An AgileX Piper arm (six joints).
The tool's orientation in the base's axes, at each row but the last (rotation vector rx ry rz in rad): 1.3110, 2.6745, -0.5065; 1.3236, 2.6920, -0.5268; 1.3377, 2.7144, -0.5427; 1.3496, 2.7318, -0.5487; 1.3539, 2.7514, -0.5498; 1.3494, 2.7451, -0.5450
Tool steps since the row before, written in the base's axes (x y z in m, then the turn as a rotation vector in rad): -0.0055, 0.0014, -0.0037, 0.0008, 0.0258, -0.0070; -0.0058, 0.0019, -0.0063, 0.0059, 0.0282, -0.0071; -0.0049, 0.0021, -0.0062, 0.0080, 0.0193, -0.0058; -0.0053, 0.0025, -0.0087, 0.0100, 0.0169, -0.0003; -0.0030, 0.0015, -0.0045, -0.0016, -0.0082, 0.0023; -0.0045, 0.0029, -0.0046, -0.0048, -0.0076, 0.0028
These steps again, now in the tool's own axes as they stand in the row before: 0.0054, -0.0026, 0.0032, 0.0205, 0.0170, -0.0024; 0.0065, -0.0018, 0.0056, 0.0192, 0.0224, -0.0035; 0.0059, -0.0009, 0.0055, 0.0109, 0.0187, -0.0019; 0.0069, -0.0002, 0.0079, 0.0067, 0.0173, -0.0065; 0.0038, -0.0001, 0.0041, -0.0057, -0.0065, 0.0007; 0.0058, -0.0005, 0.0039, -0.0033, -0.0088, 0.0004
